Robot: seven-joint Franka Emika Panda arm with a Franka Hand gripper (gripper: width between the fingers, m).
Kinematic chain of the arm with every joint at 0, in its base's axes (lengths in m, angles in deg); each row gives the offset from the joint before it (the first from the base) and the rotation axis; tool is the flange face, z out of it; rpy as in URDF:
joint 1: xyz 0 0 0.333 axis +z
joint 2: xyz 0 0 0 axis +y
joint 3: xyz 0 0 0.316 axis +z
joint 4: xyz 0.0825 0 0 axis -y
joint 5: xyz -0.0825 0 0.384 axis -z
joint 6: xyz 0 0 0 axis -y
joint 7: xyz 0.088 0 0 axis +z
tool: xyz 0 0 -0.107 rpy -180 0 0
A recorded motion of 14 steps. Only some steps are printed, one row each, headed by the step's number.
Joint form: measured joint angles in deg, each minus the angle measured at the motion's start. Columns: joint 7, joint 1, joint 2, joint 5, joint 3, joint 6, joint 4.
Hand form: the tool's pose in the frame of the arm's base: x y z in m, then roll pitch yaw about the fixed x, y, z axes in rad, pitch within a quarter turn. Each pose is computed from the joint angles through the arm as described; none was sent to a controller.
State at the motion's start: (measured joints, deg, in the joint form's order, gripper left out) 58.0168 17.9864 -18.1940 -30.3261 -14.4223 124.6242 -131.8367
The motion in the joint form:
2: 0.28 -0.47 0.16 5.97 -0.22 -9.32 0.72
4: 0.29 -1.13 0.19 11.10 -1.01 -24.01 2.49
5: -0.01 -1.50 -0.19 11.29 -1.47 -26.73 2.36
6: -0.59 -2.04 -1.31 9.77 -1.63 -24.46 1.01
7: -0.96 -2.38 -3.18 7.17 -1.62 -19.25 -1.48
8: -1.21 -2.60 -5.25 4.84 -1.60 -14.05 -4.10
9: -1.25 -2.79 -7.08 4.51 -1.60 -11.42 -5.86
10: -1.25 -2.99 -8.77 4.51 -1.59 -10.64 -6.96
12: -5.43 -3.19 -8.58 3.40 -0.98 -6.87 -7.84
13: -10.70 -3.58 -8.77 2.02 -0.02 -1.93 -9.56
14: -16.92 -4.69 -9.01 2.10 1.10 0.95 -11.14
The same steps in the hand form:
2: 0.4601 0.0414 0.4827 -2.8668 -0.3800 0.8457
4: 0.4374 0.0340 0.4765 -2.7423 -0.2162 0.9234
5: 0.4308 0.0287 0.4754 -2.7052 -0.1943 0.9167
6: 0.4292 0.0242 0.4760 -2.7103 -0.2291 0.8732
7: 0.4280 0.0216 0.4767 -2.7344 -0.2997 0.8157
8: 0.4252 0.0186 0.4778 -2.7582 -0.3677 0.7623
9: 0.4201 0.0152 0.4798 -2.7822 -0.4000 0.7457
10: 0.4139 0.0129 0.4836 -2.7935 -0.4190 0.7423
12: 0.4181 0.0138 0.4808 -2.7876 -0.4232 0.6438
13: 0.4202 0.0149 0.4757 -2.7762 -0.4289 0.5174
14: 0.4187 0.0129 0.4689 -2.7603 -0.3996 0.3940

